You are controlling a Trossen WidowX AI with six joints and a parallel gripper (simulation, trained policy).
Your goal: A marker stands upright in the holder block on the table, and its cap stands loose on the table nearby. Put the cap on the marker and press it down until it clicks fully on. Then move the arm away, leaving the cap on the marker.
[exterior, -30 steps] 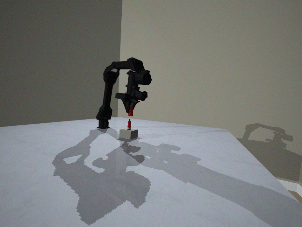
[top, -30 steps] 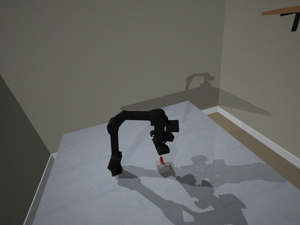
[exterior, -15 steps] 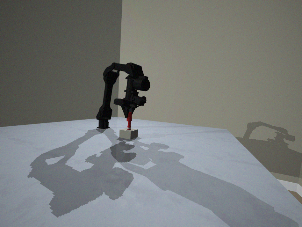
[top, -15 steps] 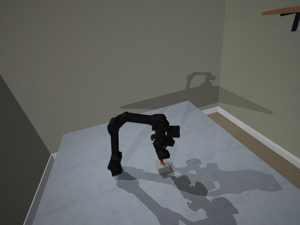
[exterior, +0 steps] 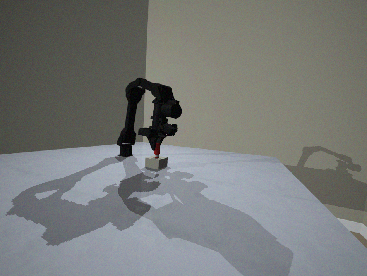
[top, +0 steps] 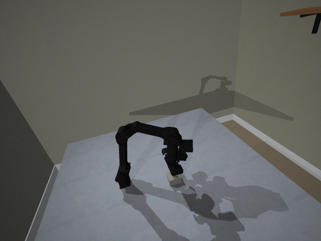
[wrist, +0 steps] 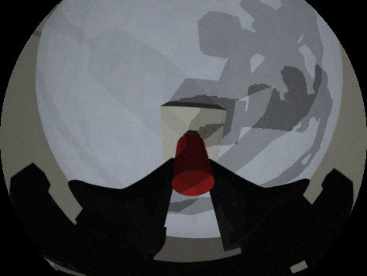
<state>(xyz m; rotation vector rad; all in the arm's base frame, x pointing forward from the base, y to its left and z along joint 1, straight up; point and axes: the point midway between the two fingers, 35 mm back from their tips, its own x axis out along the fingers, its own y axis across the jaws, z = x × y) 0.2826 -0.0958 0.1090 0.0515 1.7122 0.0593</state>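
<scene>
The red marker is 10 mm ahead of my gripper tip. From my gripper tip the other things lie so: red cap: 10 mm ahead, 10 mm above; beige holder block: 50 mm below, 10 mm ahead.
</scene>
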